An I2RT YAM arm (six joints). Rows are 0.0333 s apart.
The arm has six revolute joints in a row. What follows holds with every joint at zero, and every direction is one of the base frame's.
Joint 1 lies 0.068 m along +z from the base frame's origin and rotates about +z.
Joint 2 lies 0.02 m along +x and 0.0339 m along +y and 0.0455 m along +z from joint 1 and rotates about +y.
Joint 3 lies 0.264 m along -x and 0.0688 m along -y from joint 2 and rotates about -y.
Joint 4 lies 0.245 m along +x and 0.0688 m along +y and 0.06 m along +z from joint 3 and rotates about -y.
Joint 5 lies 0.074 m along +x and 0.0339 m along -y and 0.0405 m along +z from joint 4 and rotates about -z.
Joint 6 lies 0.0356 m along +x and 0.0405 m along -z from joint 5 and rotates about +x.
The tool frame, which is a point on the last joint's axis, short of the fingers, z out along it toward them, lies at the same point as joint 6; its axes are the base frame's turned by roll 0, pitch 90 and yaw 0 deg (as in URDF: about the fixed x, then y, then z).
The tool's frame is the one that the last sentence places.
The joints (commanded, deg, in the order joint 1, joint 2, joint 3, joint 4, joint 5, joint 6), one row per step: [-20.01, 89.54, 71.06, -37.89, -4.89, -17.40]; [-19.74, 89.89, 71.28, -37.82, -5.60, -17.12]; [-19.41, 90.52, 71.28, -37.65, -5.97, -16.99]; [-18.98, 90.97, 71.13, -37.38, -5.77, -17.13]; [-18.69, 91.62, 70.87, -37.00, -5.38, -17.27]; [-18.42, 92.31, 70.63, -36.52, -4.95, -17.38]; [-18.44, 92.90, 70.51, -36.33, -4.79, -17.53]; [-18.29, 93.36, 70.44, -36.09, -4.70, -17.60]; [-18.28, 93.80, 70.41, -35.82, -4.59, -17.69]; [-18.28, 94.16, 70.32, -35.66, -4.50, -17.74]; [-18.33, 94.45, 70.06, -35.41, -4.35, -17.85]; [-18.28, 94.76, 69.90, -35.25, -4.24, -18.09]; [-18.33, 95.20, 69.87, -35.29, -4.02, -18.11]
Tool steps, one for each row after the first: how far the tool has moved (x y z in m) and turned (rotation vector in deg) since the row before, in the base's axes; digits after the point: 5 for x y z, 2 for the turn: [0.00203, 0.00139, -0.00059, 0.73, -0.17, 0.43]; [0.00249, 0.00139, -0.00324, 0.52, 0.32, 0.43]; [0.00197, 0.00184, -0.00301, -0.13, 0.38, 0.44]; [0.00206, 0.00084, -0.00461, -0.22, 0.62, 0.20]; [0.00224, 0.00064, -0.00464, -0.26, 0.55, 0.13]; [0.00128, -0.00066, -0.00374, -0.04, 0.55, 0.02]; [0.00147, 0.00039, -0.00271, -0.02, 0.31, 0.16]; [0.00129, -0.00043, -0.00237, -0.07, 0.23, 0.03]; [0.00078, -0.00032, -0.00235, -0.01, 0.30, 0.00]; [0.00026, -0.00050, -0.00278, -0.08, 0.33, -0.03]; [0.00057, 0.00006, -0.00245, -0.11, 0.34, 0.20]; [0.00060, -0.00066, -0.00270, -0.03, 0.55, -0.14]
